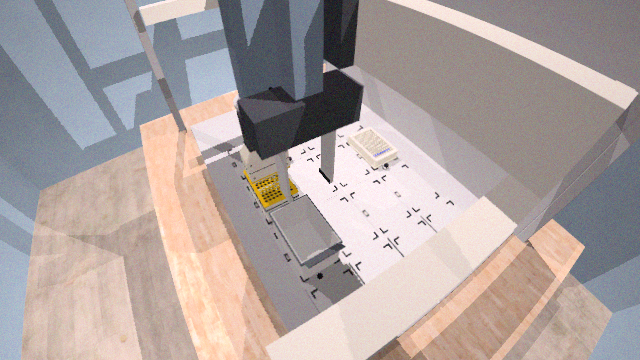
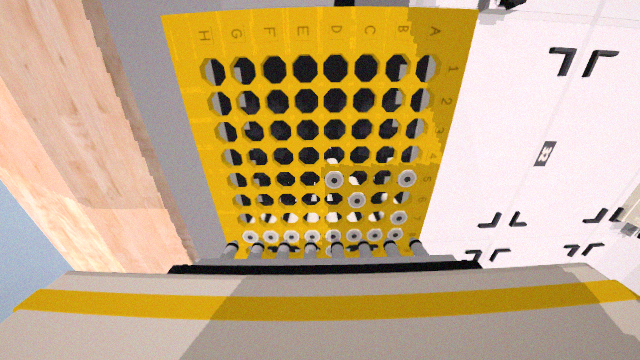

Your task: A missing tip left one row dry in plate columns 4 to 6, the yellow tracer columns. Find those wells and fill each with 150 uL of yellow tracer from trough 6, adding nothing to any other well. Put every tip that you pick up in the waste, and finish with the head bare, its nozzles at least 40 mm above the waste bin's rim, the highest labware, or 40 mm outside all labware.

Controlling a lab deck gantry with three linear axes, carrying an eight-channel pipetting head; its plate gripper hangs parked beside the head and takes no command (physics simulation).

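Observation:
The pipetting head [image 2: 320,305] hangs over the yellow tip rack [image 1: 267,200] [image 2: 192,112]. Its row of bare nozzles [image 2: 311,248] is near column 9; no tips show on them. Rack column 8 holds a full row of tips [image 2: 312,236]. Single tips stand at A5 [image 2: 407,178], D5 [image 2: 334,179], C6 [image 2: 357,200] and A7 [image 2: 398,218]; another partly shows at D9. The grey open waste bin [image 1: 305,230] stands in front of the rack. The parked plate gripper [image 1: 306,189] has two upright paddles, apart and empty. The yellow tracer wells and trough 6 cannot be made out.
A cream block [image 1: 372,145] with fine rows and blue marks stands farther back on the right; its kind is unclear. The black carriage [image 1: 327,107] hides part of the deck. Corner brackets mark the white deck [image 1: 360,190]. A pale front rail [image 1: 400,285] borders it.

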